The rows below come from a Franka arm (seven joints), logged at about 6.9 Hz.
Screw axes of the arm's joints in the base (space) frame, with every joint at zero. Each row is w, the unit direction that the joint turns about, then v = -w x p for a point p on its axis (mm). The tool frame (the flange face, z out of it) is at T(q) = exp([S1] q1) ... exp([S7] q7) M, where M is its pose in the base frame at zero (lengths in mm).
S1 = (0, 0, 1, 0, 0, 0)
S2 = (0, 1, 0, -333, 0, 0)
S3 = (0, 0, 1, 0, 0, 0)
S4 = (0, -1, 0, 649, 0, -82.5)
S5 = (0, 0, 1, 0, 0, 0)
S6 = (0, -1, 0, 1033, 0, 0)
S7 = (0, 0, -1, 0, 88, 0)
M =
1 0 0 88
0 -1 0 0
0 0 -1 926
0 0 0 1
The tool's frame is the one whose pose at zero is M.
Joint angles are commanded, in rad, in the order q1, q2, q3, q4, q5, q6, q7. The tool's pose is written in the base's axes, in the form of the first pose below.
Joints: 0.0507, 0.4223, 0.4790, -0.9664, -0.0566, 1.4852, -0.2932
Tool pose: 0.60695, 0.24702, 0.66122, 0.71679, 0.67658, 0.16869, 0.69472, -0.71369, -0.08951
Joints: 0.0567, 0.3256, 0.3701, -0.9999, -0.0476, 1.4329, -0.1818
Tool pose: 0.59079, 0.20426, 0.69234, 0.83367, 0.53504, 0.13682, 0.54488, -0.83725, -0.04599
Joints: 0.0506, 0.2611, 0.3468, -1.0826, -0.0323, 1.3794, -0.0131
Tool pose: 0.57209, 0.19487, 0.68742, 0.92408, 0.37881, 0.05068, 0.38133, -0.92275, -0.05580
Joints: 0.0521, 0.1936, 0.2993, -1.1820, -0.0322, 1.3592, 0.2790
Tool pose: 0.55906, 0.17654, 0.67843, 0.99804, 0.06084, -0.01488, 0.06051, -0.99793, -0.02197
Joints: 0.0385, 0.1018, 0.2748, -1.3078, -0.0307, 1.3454, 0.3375
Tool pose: 0.53666, 0.15925, 0.67157, 0.99793, -0.03126, -0.05613, -0.03003, -0.99929, 0.02256
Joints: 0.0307, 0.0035, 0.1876, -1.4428, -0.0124, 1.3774, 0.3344
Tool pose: 0.52247, 0.11413, 0.66549, 0.99106, -0.11857, -0.06114, -0.11668, -0.99260, 0.03358
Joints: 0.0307, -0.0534, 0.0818, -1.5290, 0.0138, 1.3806, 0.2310
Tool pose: 0.51383, 0.06110, 0.65662, 0.98865, -0.11667, -0.09465, -0.11599, -0.99317, 0.01263
